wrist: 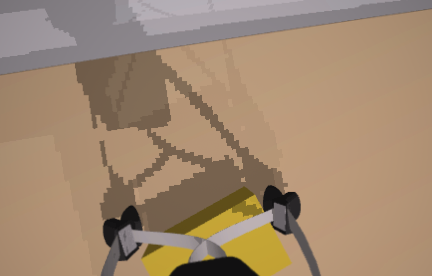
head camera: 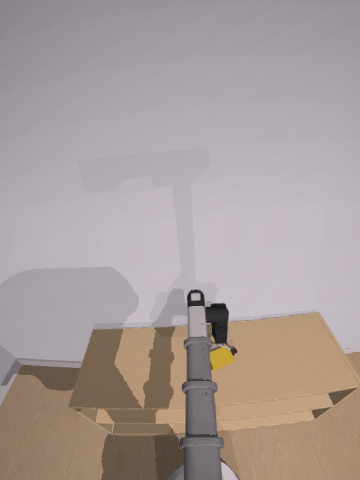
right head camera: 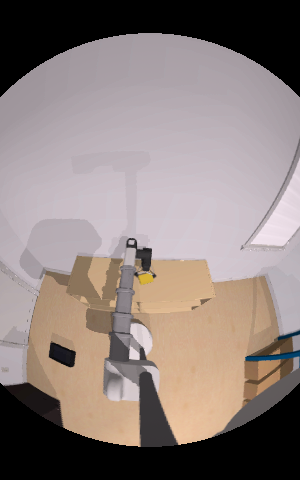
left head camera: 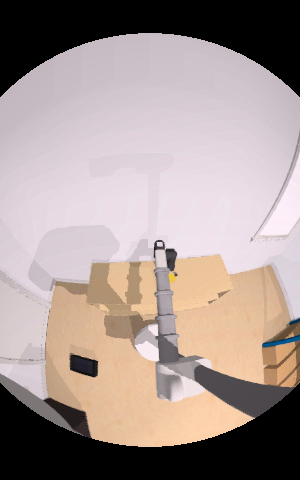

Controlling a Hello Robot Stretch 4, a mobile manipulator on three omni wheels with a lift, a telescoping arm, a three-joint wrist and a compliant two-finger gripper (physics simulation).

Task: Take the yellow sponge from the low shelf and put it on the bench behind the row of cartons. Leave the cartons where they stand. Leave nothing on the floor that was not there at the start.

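Places are measured from the robot's base along level axes (x left, y down, z back), in millimetres.
Pixels of known places: gripper, fingertip midpoint: (wrist: 204, 210) (head camera: 218, 353) (right head camera: 144, 276); robot's base, origin of the base link: (right head camera: 132, 339) (left head camera: 154, 341).
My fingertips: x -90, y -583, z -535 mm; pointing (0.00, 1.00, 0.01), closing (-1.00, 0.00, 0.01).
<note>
Ahead of a thing's pixels: the offset from my fingertips to its middle. "spot": to the spot under its first point.
The yellow sponge @[dy -23, dx -5, dz +29 mm] (head camera: 221, 358) (left head camera: 172, 277) (right head camera: 146, 279) (wrist: 235, 245) lies turned at an angle on the wooden top of a low unit @[spot: dy +0, dx -303, dz +27 mm] (head camera: 285, 355) (left head camera: 200, 275) (right head camera: 185, 275) with open compartments at its front. The arm hides part of the sponge in the head view, and the gripper's palm hides its near part in the wrist view. My gripper (right head camera: 145, 274) (wrist: 204, 210) is open, its fingertips wide apart over the sponge's far part, one towards each side. I cannot tell the exact height gap. I cannot surely identify the row of cartons.
A wall (head camera: 280, 225) stands right behind the unit. Brown box shapes @[spot: dy +443, dx -1344, dz +1228 mm] (left head camera: 270, 357) (right head camera: 252, 370) with blue rails (left head camera: 280, 343) (right head camera: 270, 357) are at the right edge. A black box @[dy +560, dx +882, dz +916 mm] (left head camera: 83, 365) (right head camera: 62, 354) is on the floor at the left.
</note>
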